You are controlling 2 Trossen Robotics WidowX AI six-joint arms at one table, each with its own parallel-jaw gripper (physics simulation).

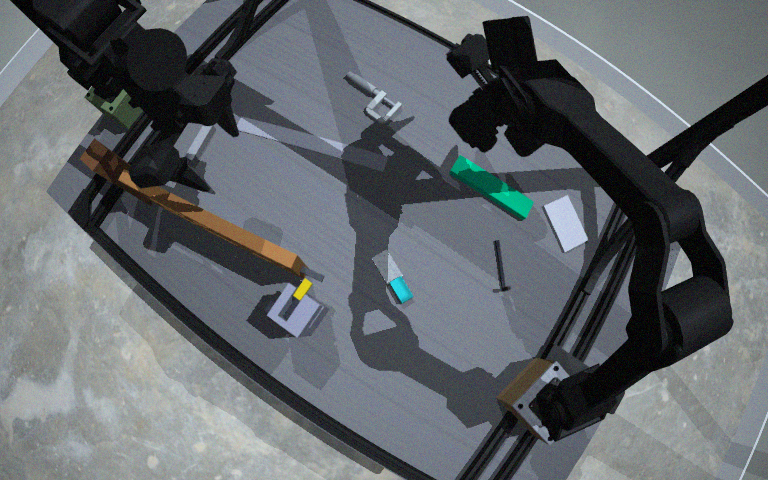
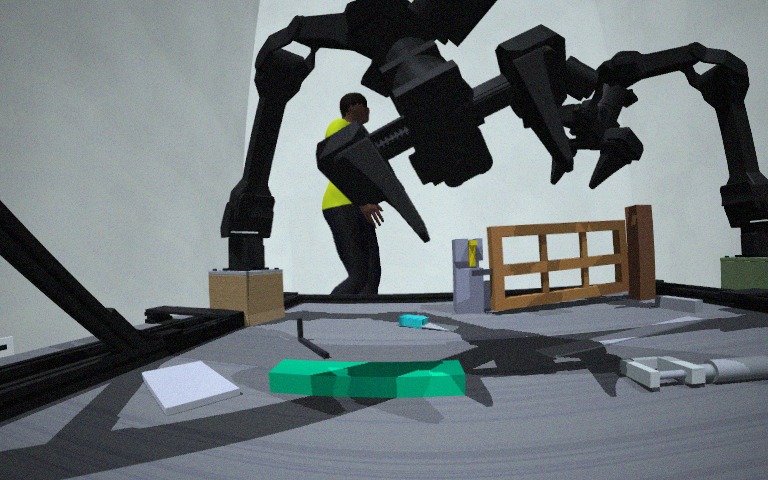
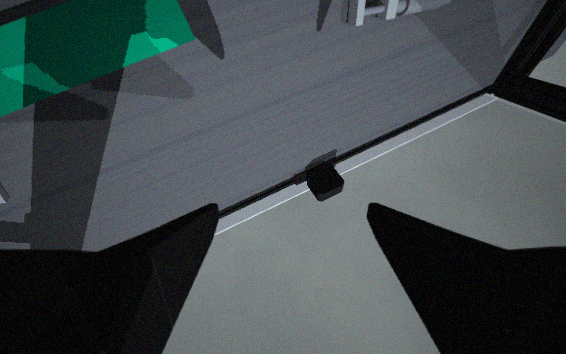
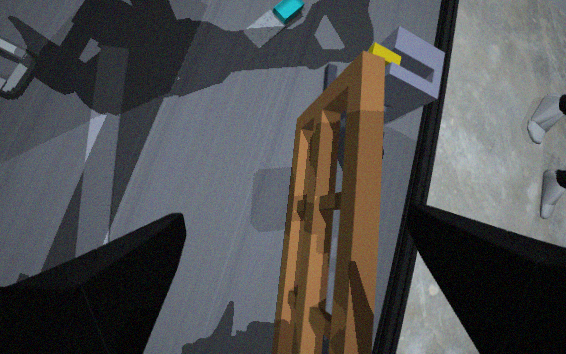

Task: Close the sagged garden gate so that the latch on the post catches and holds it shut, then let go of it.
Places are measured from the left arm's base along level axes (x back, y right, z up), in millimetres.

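Pixels of known places: left gripper, fingertip midpoint: (image 2: 499, 203) (image 3: 293, 210); right gripper, fingertip midpoint: (image 1: 222, 162) (image 2: 570, 185) (image 4: 297, 219); left arm's base at its link origin: (image 1: 553, 403) (image 2: 246, 270); right arm's base at its link origin: (image 1: 111, 85) (image 2: 760, 256).
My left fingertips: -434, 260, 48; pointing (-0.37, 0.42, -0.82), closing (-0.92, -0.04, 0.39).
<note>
For each thing: its top centre in the pictures, then the offset to it from my left fingertips, as dx, dy, dz. "pt": a spot on its surface instead.
- darker brown hinge post at a spot on its surface: (image 2: 640, 254) pt -314, -522, -45
- yellow latch piece at a spot on its surface: (image 4: 386, 53) (image 1: 303, 289) (image 2: 471, 240) pt +44, -416, -4
- green block at its top centre: (image 2: 366, 368) (image 3: 57, 53) (image 1: 493, 186) +108, -60, -122
- white plate at its top centre: (image 2: 186, 380) (image 1: 566, 223) +254, +9, -134
- black L-shaped rod at its top centre: (image 2: 310, 323) (image 1: 505, 263) +218, -147, -108
- cyan-ended piece at its top centre: (image 4: 277, 14) (image 2: 428, 317) (image 1: 393, 275) +106, -298, -124
- grey forked tool at a spot on its surface: (image 1: 362, 83) pt -202, -97, -123
The brown lattice gate (image 1: 226, 229) (image 2: 496, 283) (image 4: 367, 175) stands upright from a darker brown hinge post (image 2: 640, 254). Its free end is close beside the pale grey latch post (image 1: 305, 316) (image 2: 467, 294) (image 4: 422, 46). A yellow latch piece (image 1: 303, 289) (image 2: 472, 253) (image 4: 386, 53) lies at the post's slot, by the gate's end; whether it has caught cannot be told. My right gripper (image 1: 223, 163) (image 2: 573, 183) (image 4: 297, 219) is open and empty, above the gate's hinge-side half and apart from it. My left gripper (image 2: 496, 204) (image 3: 293, 210) is open and empty, high above the table, away from the gate.
A green block (image 1: 491, 187) (image 2: 362, 384) (image 3: 90, 35), white plate (image 1: 565, 223) (image 2: 189, 384), black L-shaped rod (image 1: 498, 263), cyan-ended piece (image 1: 400, 289) (image 2: 413, 320) (image 4: 288, 10) and grey forked tool (image 1: 362, 83) lie on the table. A person (image 2: 338, 195) stands beyond the table.
</note>
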